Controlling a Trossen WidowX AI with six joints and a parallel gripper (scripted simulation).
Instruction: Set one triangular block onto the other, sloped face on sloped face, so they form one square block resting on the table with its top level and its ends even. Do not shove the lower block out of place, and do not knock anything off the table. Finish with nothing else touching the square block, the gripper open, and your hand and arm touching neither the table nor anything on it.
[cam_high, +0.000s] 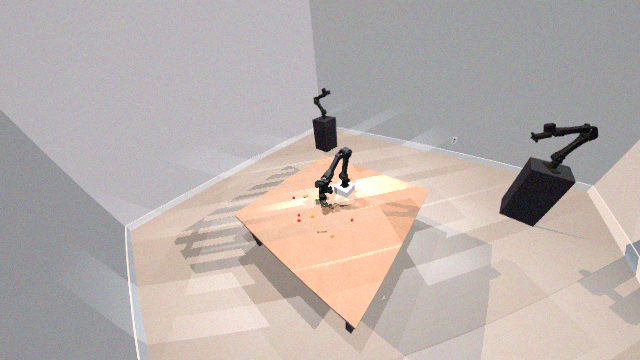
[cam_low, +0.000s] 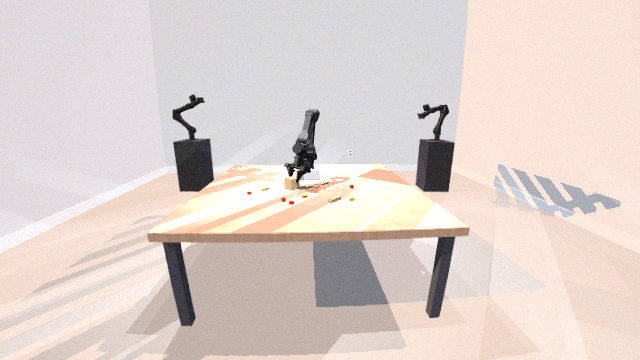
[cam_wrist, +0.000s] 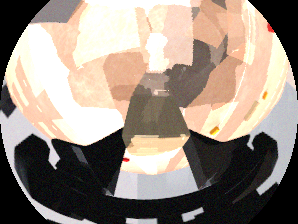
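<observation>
Right now my gripper tip is 1 cm past the triangular block and 1 cm below it. Also, from my gripper tip: short tan stick (21 cm ahead, 24 cm to the left, 3 cm below).
</observation>
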